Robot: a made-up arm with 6 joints.
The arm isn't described. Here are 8 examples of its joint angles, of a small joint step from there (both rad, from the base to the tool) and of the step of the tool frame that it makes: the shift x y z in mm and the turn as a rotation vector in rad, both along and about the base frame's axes.
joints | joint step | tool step
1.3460 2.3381 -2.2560 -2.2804 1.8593 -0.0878 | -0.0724 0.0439 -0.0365 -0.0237 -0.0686 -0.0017 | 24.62 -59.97 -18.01 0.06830 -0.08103 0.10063
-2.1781 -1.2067 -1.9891 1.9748 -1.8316 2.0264 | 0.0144 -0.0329 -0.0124 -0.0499 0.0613 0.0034 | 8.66 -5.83 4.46 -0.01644 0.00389 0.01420
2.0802 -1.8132 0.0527 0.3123 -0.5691 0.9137 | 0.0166 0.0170 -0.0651 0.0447 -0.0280 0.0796 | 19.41 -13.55 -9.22 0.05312 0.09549 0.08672
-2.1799 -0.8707 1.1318 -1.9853 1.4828 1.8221 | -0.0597 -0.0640 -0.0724 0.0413 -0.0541 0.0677 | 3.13 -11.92 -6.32 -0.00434 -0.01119 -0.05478
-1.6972 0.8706 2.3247 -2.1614 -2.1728 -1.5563 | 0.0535 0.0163 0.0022 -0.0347 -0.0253 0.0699 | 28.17 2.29 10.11 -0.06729 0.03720 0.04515
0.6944 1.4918 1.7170 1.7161 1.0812 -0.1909 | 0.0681 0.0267 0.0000 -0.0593 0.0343 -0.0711 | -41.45 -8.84 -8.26 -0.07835 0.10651 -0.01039
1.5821 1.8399 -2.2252 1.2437 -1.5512 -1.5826 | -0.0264 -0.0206 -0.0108 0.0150 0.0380 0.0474 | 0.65 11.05 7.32 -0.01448 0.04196 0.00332
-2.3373 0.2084 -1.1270 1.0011 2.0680 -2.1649 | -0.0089 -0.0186 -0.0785 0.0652 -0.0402 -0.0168 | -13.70 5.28 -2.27 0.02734 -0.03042 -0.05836
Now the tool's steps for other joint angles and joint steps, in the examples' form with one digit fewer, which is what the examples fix.
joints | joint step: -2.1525 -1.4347 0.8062 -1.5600 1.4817 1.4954 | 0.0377 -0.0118 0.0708 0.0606 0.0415 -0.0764
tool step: -24.9 70.9 -24.9 0.0625 0.0464 0.1394
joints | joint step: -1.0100 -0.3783 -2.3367 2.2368 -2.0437 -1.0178 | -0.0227 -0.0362 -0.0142 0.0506 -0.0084 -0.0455
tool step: -1.0 -9.5 -5.1 -0.0131 0.0342 0.0225
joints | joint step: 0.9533 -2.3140 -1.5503 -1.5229 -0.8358 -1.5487 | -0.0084 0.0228 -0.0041 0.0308 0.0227 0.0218
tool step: 2.7 -5.1 15.6 -0.0456 -0.0578 0.0199
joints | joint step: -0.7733 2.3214 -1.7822 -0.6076 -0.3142 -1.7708 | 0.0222 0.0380 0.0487 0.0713 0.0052 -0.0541
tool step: -18.3 8.0 8.6 0.0948 0.0382 -0.0233
